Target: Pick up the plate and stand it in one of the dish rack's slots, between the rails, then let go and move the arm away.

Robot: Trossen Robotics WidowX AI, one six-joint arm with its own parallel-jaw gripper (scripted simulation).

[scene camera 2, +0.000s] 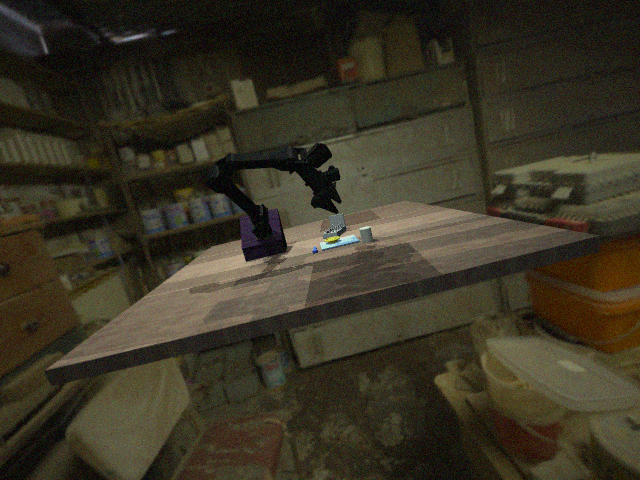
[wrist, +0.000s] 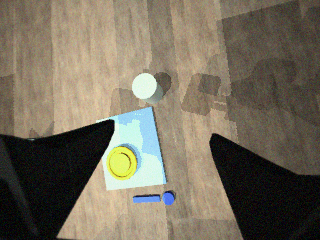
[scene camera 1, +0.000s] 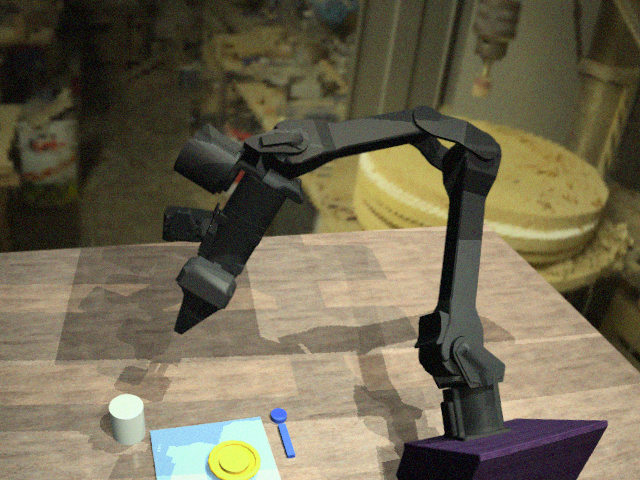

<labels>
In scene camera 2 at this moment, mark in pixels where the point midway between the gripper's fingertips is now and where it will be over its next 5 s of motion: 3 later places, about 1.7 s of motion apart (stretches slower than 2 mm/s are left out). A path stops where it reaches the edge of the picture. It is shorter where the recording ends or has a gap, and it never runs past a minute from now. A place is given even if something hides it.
The gripper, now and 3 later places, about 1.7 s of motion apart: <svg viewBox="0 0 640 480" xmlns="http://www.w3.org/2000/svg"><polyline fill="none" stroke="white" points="339,207 332,236 331,218 318,202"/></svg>
</labels>
